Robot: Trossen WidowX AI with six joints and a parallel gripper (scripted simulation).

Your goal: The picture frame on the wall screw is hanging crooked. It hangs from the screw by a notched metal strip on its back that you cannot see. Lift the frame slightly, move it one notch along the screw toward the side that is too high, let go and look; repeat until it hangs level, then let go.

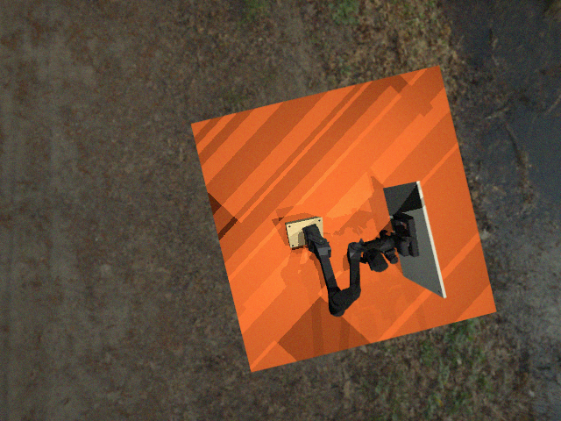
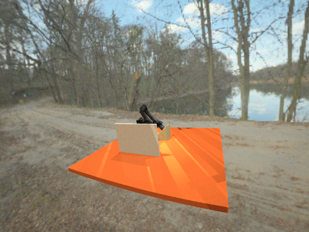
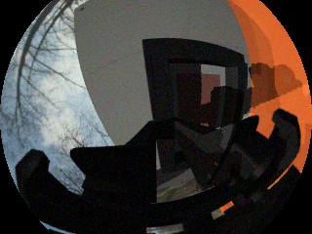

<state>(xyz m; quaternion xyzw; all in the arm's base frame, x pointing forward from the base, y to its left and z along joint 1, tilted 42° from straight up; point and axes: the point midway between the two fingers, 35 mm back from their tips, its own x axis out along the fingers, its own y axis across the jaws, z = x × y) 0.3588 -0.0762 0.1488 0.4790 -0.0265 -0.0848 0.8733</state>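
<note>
The picture frame lies 50 mm below my gripper tip, 10 mm to the left of it and 10 mm ahead of it. From my gripper tip the other things lie so: wall panel (70 mm below, 20 mm ahead, 10 mm to the right).
</note>
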